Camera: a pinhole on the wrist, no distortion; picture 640 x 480 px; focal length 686.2 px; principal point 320.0 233.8 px. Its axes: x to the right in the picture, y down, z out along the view. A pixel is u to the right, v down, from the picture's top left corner.
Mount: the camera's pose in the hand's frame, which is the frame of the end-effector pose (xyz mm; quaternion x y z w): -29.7 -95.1 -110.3 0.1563 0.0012 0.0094 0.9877
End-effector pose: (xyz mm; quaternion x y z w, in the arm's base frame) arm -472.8 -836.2 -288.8 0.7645 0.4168 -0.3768 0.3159
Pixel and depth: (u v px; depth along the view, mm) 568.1 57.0 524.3
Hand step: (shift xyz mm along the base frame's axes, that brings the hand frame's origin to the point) -381.9 -37.6 -382.2
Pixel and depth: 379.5 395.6 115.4
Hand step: -101.3 33.3 -5.3
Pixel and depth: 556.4 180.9 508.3
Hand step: -308.5 -99.0 -359.7
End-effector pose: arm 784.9 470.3 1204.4 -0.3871 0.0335 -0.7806 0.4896
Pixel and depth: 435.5 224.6 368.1
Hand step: -12.5 160.8 277.5
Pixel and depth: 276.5 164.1 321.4
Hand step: -38.1 215.3 199.4
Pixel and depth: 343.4 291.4 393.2
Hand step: 41.3 197.0 262.5
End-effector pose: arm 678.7 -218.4 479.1 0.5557 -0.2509 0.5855 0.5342
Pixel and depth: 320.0 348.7 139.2
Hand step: 110.5 -1.0 -54.3
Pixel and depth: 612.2 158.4 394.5
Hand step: 353.5 -97.1 117.8
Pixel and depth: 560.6 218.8 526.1
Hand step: 417.3 -208.1 164.6
